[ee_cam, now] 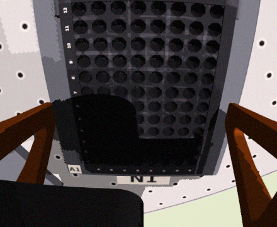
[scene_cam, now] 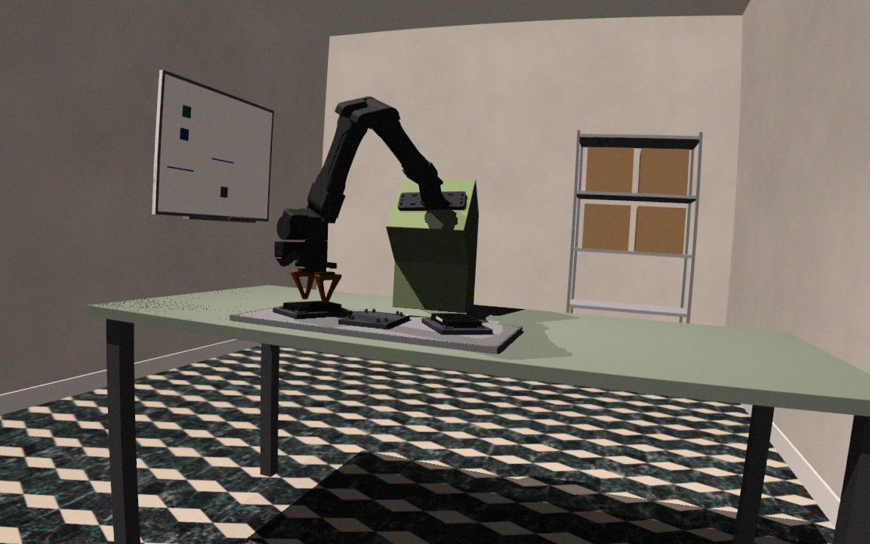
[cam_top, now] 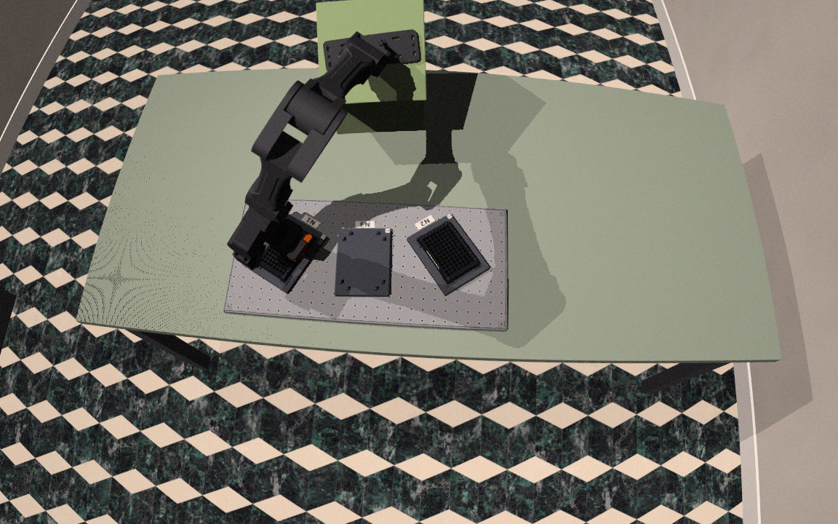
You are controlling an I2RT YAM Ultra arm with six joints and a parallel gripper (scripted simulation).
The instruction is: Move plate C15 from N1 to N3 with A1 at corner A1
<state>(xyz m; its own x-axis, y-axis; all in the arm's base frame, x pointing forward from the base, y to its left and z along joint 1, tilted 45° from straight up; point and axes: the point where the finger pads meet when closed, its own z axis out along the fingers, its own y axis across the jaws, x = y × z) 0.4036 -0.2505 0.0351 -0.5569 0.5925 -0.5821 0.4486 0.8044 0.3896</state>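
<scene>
Now: the plate nest N1 30 mm below my hand. The rest, counted from my hand: landing nest N3: 170 mm to the left, 50 mm ahead, 30 mm below; then N1 label: 70 mm behind, 60 mm to the left, 40 mm below.
</scene>
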